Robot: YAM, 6 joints.
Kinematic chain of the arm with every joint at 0, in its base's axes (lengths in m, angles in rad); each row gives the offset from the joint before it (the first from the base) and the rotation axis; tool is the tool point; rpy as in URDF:
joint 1: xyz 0 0 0.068 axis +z
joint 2: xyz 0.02 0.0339 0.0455 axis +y
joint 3: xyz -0.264 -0.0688 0 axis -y
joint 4: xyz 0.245 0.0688 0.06 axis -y
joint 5: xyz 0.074 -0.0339 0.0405 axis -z
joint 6: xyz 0.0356 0 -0.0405 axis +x
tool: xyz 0 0 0 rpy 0 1.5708 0
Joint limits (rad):
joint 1: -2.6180..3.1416
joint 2: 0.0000..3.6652
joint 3: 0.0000..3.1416
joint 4: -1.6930..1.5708
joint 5: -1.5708..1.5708
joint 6: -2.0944..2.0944
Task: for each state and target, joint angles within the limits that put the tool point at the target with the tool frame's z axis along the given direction. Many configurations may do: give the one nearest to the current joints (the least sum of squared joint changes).
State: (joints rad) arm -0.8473 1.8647 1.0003 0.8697 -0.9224 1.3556
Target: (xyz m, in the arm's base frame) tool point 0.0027 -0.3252 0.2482 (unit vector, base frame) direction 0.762 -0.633 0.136
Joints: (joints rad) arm -1.6513 1.6077 0.7250 1.1171 -0.9450 1.3556
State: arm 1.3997 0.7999 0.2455 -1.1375 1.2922 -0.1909
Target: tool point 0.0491 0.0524 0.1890 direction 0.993 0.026 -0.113
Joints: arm 1.3099 0.0020 0.1981 -0.5782 1.2628 -0.1909
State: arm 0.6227 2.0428 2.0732 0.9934 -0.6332 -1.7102
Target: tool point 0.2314 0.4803 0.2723 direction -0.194 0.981 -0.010
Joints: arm 1.0795 2.2380 1.8093 0.4158 -0.6865 -1.7102
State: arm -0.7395 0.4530 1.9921 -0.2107 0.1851 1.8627
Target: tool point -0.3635 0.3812 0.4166 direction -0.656 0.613 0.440
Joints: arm -0.8129 0.4739 2.8136 0.3454 0.0551 1.8627
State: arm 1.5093 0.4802 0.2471 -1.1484 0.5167 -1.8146
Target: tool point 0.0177 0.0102 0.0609 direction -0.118 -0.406 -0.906
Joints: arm 0.8445 1.0232 0.0022 -0.9487 0.1825 -1.8146
